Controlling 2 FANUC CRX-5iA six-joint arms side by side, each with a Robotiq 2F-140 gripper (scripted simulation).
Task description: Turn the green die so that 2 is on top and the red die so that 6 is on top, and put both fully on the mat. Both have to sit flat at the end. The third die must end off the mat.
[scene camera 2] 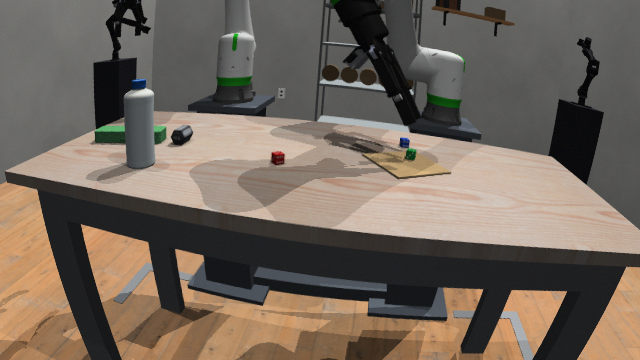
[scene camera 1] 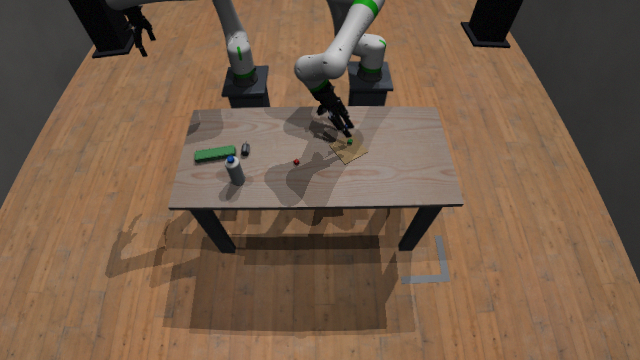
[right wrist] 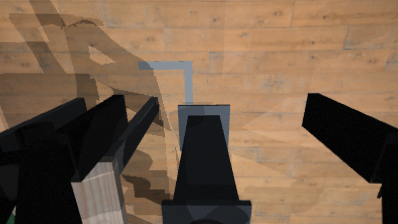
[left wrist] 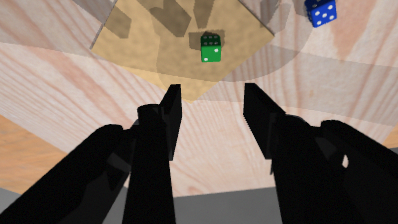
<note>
In view: my left gripper (scene camera 2: 413, 121), my right gripper (right wrist: 214, 110), a tan mat (scene camera 2: 395, 163) and a bottle (scene camera 2: 139, 102).
The tan mat also shows in the left wrist view (left wrist: 162, 49). My left gripper is seen too in the left wrist view (left wrist: 212, 99). The right wrist view does not show the tan mat: it is out of frame. The right wrist view misses the bottle: it is out of frame.
</note>
